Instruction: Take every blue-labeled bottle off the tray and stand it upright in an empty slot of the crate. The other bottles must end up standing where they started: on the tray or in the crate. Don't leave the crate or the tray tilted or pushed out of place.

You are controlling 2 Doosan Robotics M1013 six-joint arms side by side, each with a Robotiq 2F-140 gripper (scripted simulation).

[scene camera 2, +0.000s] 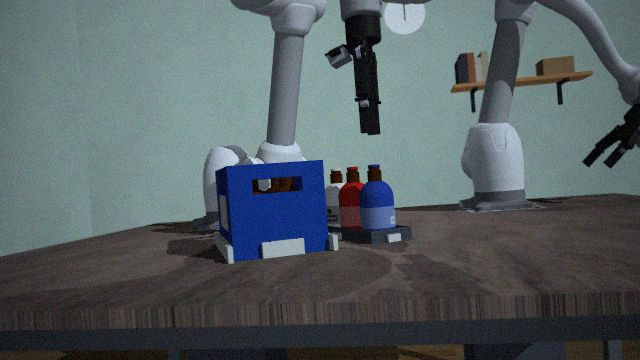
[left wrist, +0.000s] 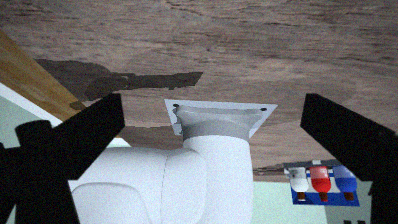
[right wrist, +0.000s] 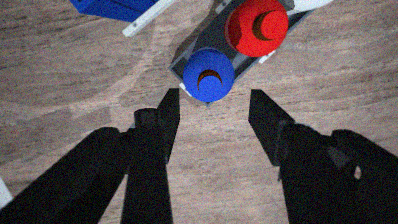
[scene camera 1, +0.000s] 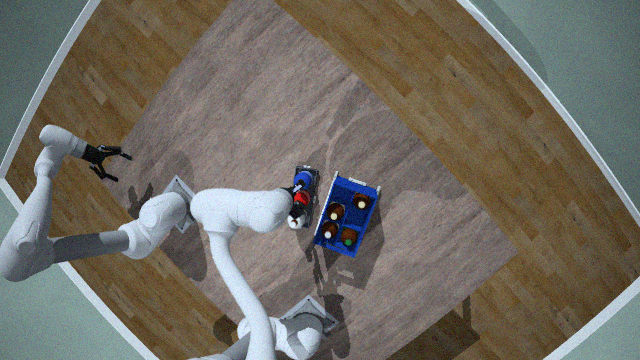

Scene:
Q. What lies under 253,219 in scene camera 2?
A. A blue crate.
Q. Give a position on a blue-labeled bottle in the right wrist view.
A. At 208,75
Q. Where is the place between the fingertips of my right gripper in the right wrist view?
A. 214,104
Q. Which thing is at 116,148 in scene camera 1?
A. My left gripper.

